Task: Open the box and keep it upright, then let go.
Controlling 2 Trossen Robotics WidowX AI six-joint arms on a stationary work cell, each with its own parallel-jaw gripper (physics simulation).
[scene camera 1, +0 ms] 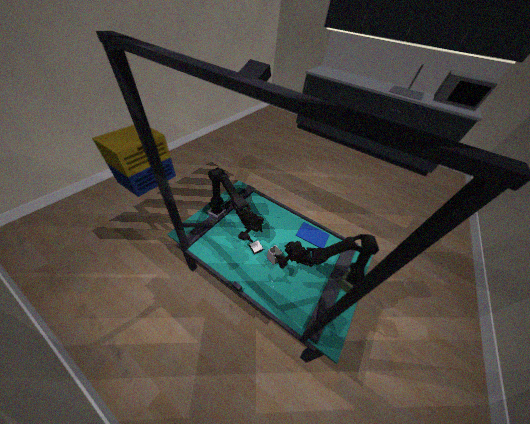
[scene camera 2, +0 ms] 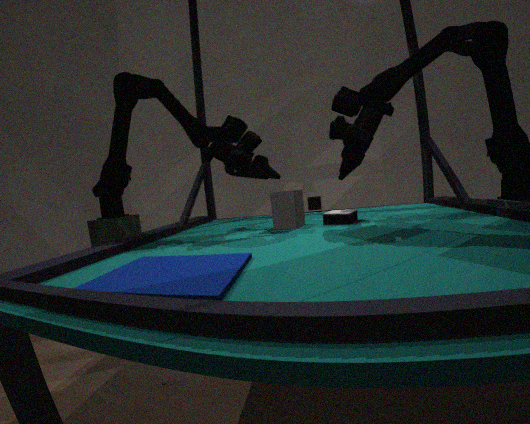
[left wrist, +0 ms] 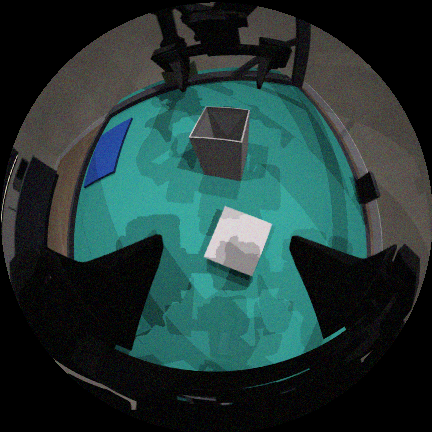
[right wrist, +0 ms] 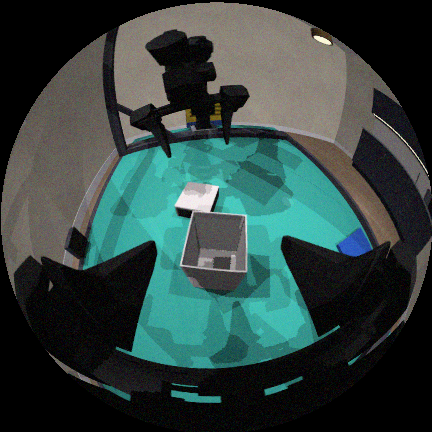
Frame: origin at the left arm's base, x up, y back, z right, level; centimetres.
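Seen in the pictures: left gripper, fingertip midpoint: (scene camera 1: 257, 237) (scene camera 2: 340, 176) (left wrist: 229, 242) (right wrist: 197, 149); right gripper, fingertip midpoint: (scene camera 1: 279, 250) (scene camera 2: 274, 177) (left wrist: 218, 85) (right wrist: 219, 245); left arm's base at its link origin: (scene camera 1: 216, 210) (scene camera 2: 519, 198) (left wrist: 207, 403) (right wrist: 202, 126); right arm's base at its link origin: (scene camera 1: 352, 279) (scene camera 2: 113, 217).
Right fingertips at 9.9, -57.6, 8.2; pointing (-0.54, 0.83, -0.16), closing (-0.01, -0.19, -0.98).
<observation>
Offsets run from my right fingertips to a thing's top centre, as dx, dy, dz.
The grey box @[-3.9, +2.8, -0.5] (scene camera 1: 274, 256) (scene camera 2: 287, 210) (left wrist: 218, 160) (right wrist: 215, 278) stands upright on the teal table, open at the top. Its white lid @[-10.4, +16.3, -0.2] (scene camera 1: 256, 247) (scene camera 2: 340, 216) (left wrist: 237, 235) (right wrist: 198, 196) lies apart from it on the table, white face up. My right gripper (scene camera 1: 284, 255) (scene camera 2: 280, 177) (right wrist: 219, 245) is open and empty, above the box and not touching it. In the left wrist view, the right gripper (left wrist: 221, 89) shows beyond the box with spread fingers. My left gripper (scene camera 2: 341, 177) (left wrist: 229, 242) (right wrist: 197, 149) is open and empty, above the lid.
A flat blue panel @[-12.5, -11.4, -33.9] (scene camera 1: 312, 235) (scene camera 2: 170, 275) (left wrist: 109, 155) (right wrist: 355, 243) lies near one table edge. A small black block @[-7.5, +10.3, +28.4] (scene camera 2: 314, 203) (left wrist: 367, 187) (right wrist: 77, 242) sits at the opposite edge. Dark frame posts (scene camera 1: 142, 135) (scene camera 2: 200, 100) rise around the table.
</observation>
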